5 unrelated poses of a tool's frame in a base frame.
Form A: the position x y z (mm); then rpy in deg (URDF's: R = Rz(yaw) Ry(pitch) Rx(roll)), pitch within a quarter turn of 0, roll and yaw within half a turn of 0.
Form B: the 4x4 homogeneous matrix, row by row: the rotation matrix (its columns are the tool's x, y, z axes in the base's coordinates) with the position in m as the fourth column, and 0 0 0 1 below. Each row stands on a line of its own. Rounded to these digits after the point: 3 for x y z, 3 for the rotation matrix.
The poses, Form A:
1: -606 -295 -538 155.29 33.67 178.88
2: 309 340 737 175.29 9.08 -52.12
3: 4 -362 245 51.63 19.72 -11.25
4: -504 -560 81 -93.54 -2.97 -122.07
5: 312 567 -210 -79.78 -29.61 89.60
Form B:
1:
-0.832 -0.214 0.512 -0.606
0.016 0.913 0.408 -0.295
-0.554 0.348 -0.756 -0.538
0 0 0 1

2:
0.606 -0.779 -0.161 0.309
-0.779 -0.622 0.074 0.340
-0.158 0.081 -0.984 0.737
0 0 0 1

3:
0.923 0.381 0.052 0.004
-0.184 0.557 -0.810 -0.362
-0.337 0.738 0.584 0.245
0 0 0 1

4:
-0.530 -0.080 0.844 -0.504
-0.846 -0.011 -0.533 -0.560
0.052 -0.997 -0.062 0.081
0 0 0 1

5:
0.006 -0.174 -0.985 0.312
0.869 0.487 -0.081 0.567
0.494 -0.856 0.154 -0.210
0 0 0 1

